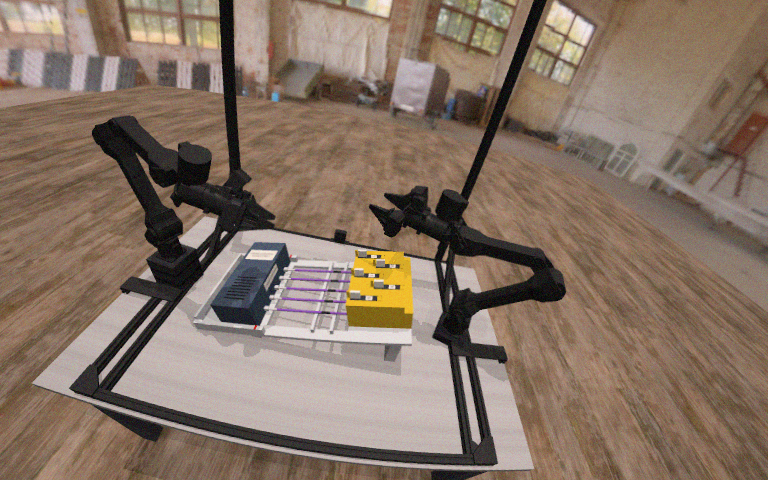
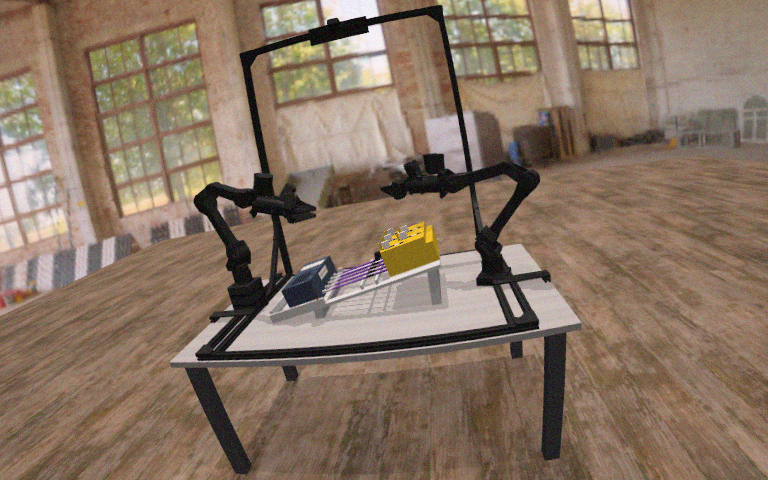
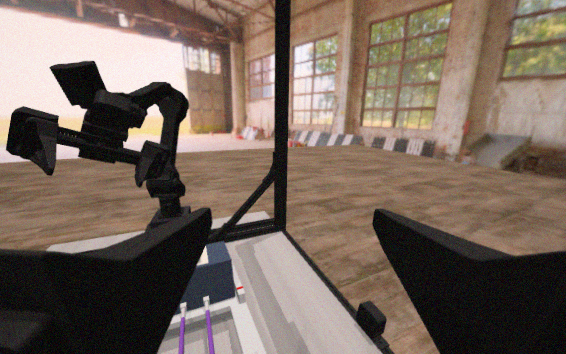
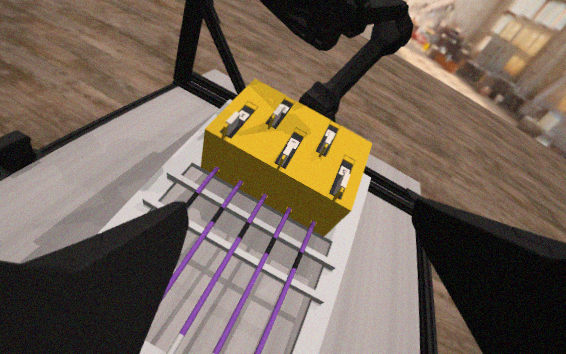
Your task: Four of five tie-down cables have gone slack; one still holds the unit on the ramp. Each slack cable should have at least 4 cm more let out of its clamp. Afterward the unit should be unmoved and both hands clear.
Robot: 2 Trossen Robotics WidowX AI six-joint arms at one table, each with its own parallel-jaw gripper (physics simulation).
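Observation:
The dark blue unit (image 1: 249, 285) (image 2: 308, 283) (image 3: 215, 280) sits on the lower part of the white ramp (image 1: 368, 338) (image 4: 345, 260). Parallel purple cables (image 1: 308, 290) (image 4: 202, 300) run from it to the yellow clamp block (image 1: 379, 314) (image 2: 410, 257) (image 4: 260, 175) at the upper end. Each cable shows a black band; which are slack I cannot tell. Small levers and label strips sit in slots on the block. My left gripper (image 1: 378, 200) (image 2: 385, 189) (image 3: 293, 216) is open and empty, high above the block. My right gripper (image 1: 273, 221) (image 2: 314, 210) (image 4: 301, 211) is open and empty, above the unit's far end.
Two white crossbars (image 4: 250, 260) span the ramp beneath the cables. A red mark (image 1: 256, 326) (image 3: 240, 288) lies on the ramp's edge near the unit. A black frame (image 1: 283, 428) borders the table, with tall posts (image 1: 229, 101) behind the arms and a small black box (image 1: 339, 235) at the far edge.

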